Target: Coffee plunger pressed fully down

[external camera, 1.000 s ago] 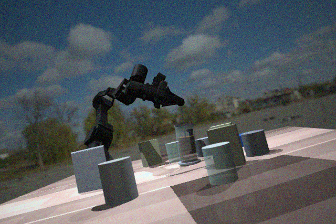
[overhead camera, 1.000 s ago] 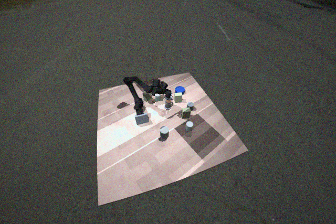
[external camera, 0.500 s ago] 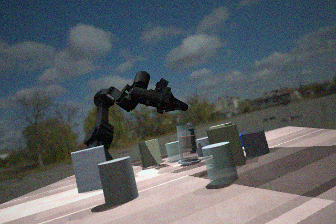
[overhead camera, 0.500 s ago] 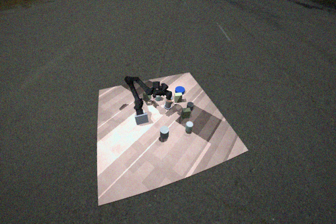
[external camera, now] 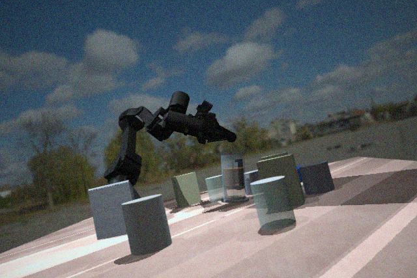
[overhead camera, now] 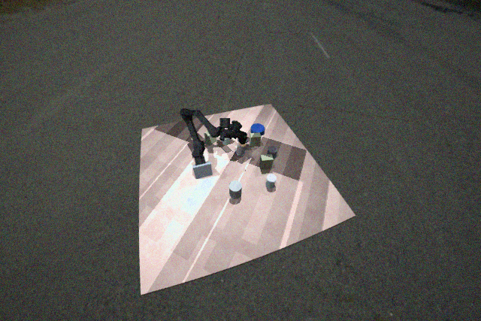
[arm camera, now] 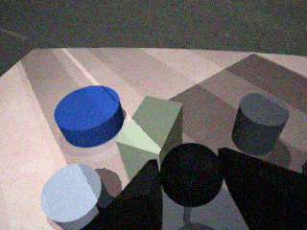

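The coffee press is 9 cm below my gripper tip, 2 cm behind it and 1 cm to the left of it.
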